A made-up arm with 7 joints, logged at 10 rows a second.
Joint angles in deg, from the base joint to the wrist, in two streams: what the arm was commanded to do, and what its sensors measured. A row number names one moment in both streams.
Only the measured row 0 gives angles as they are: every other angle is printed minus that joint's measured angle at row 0.
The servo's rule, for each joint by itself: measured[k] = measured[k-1] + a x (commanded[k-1-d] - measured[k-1]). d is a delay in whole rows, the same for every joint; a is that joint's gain. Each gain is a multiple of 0.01, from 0.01 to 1. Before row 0 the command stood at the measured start. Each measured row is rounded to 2 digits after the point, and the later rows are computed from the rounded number. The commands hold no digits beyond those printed.
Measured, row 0: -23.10 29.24 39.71 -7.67 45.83 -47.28 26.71
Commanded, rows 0 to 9: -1.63 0.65 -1.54 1.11 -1.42 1.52 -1.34; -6.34 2.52 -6.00 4.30 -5.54 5.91 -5.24; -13.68 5.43 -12.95 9.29 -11.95 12.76 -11.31; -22.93 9.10 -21.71 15.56 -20.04 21.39 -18.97; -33.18 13.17 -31.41 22.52 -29.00 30.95 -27.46; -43.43 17.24 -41.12 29.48 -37.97 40.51 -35.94; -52.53 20.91 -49.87 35.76 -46.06 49.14 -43.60; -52.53 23.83 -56.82 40.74 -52.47 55.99 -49.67; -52.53 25.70 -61.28 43.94 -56.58 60.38 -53.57; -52.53 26.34 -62.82 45.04 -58.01 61.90 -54.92
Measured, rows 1 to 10: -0.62 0.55 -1.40 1.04 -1.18 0.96 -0.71; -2.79 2.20 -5.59 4.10 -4.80 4.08 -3.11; -6.93 4.91 -12.29 8.98 -10.73 9.55 -7.46; -13.01 8.43 -20.86 15.17 -18.46 17.01 -13.56; -20.67 12.41 -30.46 22.08 -27.21 25.79 -20.93; -29.32 16.47 -40.16 29.04 -36.14 35.06 -28.89; -38.14 20.20 -49.00 35.36 -44.37 43.93 -36.69; -43.61 23.25 -56.12 40.42 -51.09 51.53 -43.57; -47.00 25.31 -60.82 43.73 -55.65 57.11 -48.87; -49.10 26.18 -62.64 44.96 -57.61 60.13 -52.08
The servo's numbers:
d 0
a 0.38 0.84 0.91 0.94 0.83 0.63 0.53

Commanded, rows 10 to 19: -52.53 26.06 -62.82 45.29 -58.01 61.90 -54.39; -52.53 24.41 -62.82 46.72 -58.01 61.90 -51.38; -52.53 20.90 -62.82 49.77 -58.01 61.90 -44.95; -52.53 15.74 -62.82 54.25 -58.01 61.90 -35.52; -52.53 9.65 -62.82 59.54 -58.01 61.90 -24.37; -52.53 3.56 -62.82 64.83 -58.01 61.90 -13.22; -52.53 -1.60 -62.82 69.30 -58.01 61.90 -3.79; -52.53 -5.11 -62.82 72.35 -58.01 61.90 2.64; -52.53 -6.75 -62.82 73.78 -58.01 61.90 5.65; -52.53 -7.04 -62.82 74.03 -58.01 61.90 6.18
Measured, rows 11 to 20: -50.40 26.08 -62.80 45.27 -57.94 61.25 -53.30; -51.21 24.68 -62.82 46.63 -58.00 61.66 -52.28; -51.71 21.50 -62.82 49.58 -58.01 61.81 -48.40; -52.02 16.66 -62.82 53.97 -58.01 61.87 -41.57; -52.21 10.77 -62.82 59.21 -58.01 61.89 -32.45; -52.33 4.71 -62.82 64.49 -58.01 61.90 -22.26; -52.41 -0.59 -62.82 69.01 -58.01 61.90 -12.47; -52.46 -4.39 -62.82 72.15 -58.01 61.90 -4.46; -52.49 -6.37 -62.82 73.68 -58.01 61.90 0.90; -52.51 -6.93 -62.82 74.01 -58.01 61.90 3.70
